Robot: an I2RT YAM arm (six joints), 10 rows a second.
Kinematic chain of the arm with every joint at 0, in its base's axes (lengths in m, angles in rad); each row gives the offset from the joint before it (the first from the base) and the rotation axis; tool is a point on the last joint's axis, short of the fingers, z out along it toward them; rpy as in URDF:
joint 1: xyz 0 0 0.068 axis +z
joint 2: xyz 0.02 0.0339 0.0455 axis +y
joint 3: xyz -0.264 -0.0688 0 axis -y
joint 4: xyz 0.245 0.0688 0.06 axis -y
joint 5: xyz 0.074 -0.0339 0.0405 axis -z
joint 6: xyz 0.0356 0 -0.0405 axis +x
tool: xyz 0 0 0 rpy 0 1.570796 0
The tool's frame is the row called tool.
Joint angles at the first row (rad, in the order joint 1, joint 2, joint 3, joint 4, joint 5, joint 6):
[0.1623 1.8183 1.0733 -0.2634 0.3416 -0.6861]
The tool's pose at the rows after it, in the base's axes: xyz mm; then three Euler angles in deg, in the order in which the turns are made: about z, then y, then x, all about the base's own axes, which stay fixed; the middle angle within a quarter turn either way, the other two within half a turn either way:
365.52 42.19 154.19 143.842 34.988 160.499
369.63 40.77 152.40 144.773 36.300 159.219
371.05 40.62 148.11 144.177 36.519 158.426
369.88 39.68 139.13 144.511 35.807 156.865
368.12 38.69 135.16 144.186 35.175 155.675
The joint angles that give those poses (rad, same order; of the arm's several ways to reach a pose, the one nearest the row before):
[0.1493 1.8336 1.0721 -0.2112 0.3637 -0.7032]
[0.1451 1.8461 1.0721 -0.1711 0.3775 -0.7132]
[0.1451 1.8591 1.0676 -0.1482 0.3881 -0.7338]
[0.1451 1.8767 1.0512 -0.1249 0.4114 -0.7399]
[0.1448 1.8816 1.0409 -0.1192 0.4293 -0.7540]

